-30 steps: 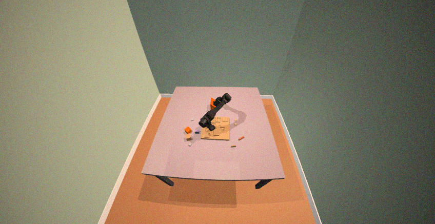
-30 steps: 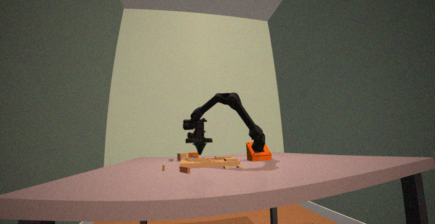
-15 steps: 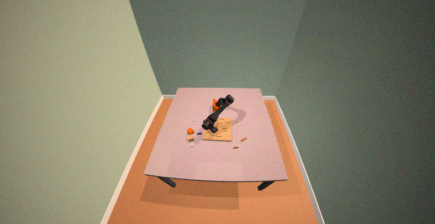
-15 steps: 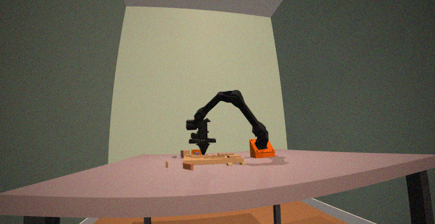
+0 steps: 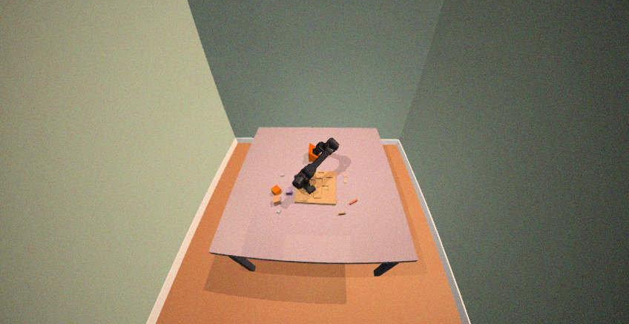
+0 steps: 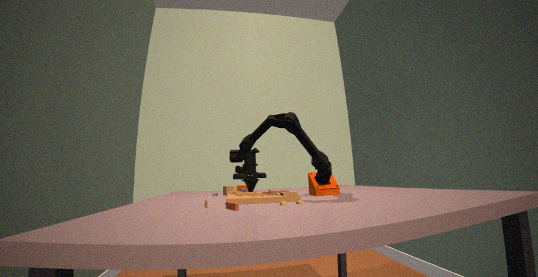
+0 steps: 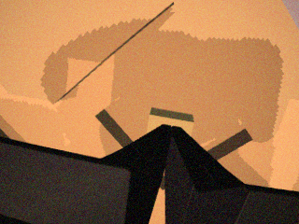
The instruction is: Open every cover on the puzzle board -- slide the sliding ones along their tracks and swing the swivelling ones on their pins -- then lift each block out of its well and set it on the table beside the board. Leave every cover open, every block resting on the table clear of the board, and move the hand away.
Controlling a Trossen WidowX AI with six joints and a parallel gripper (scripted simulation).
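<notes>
My gripper tip is now 30 mm short of the purple piece and 120 mm to the left of it. The rest, counted from my gripper tip: grey block (150 mm behind, 190 mm to the right, 10 mm below); then tan cube (100 mm ahead, 200 mm to the right, 10 mm above); then orange block (20 mm ahead, 220 mm to the right, 10 mm above).
</notes>
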